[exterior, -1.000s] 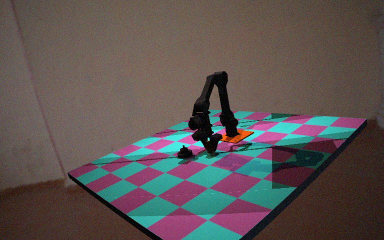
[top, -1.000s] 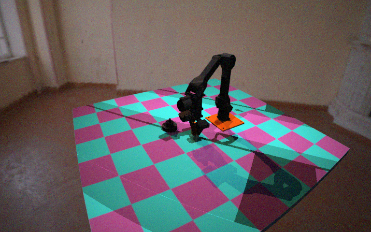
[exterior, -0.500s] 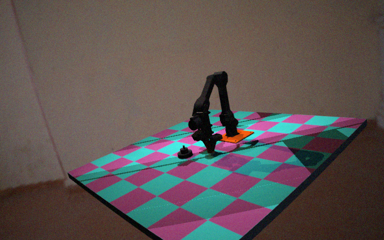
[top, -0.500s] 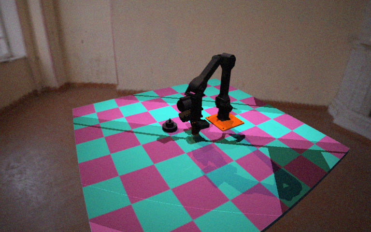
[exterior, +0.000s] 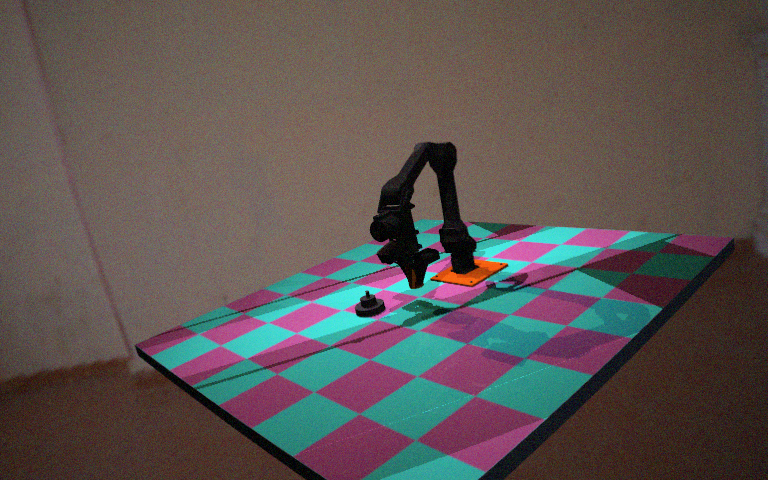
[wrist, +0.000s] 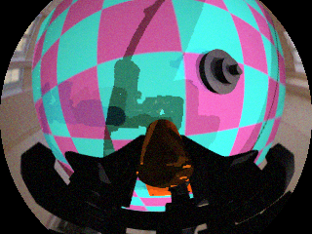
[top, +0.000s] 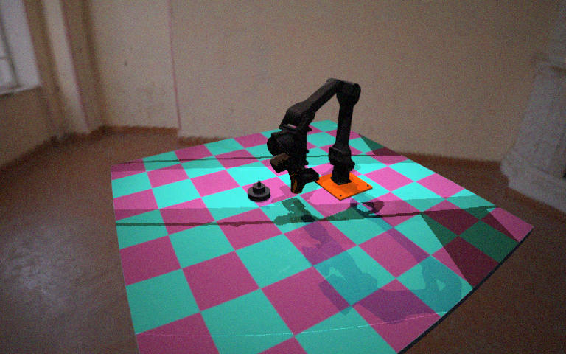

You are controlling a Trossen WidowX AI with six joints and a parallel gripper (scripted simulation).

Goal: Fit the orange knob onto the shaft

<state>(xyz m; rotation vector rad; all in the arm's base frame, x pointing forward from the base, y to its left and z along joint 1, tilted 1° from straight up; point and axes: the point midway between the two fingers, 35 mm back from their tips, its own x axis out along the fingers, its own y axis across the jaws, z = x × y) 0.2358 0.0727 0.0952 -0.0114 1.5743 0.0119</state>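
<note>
Right now my gripper tip is 110 mm to the left of the round pedestal, 100 mm short of it and 40 mm above it. The rest, counted from my gripper tip: orange knob (20 mm above).
</note>
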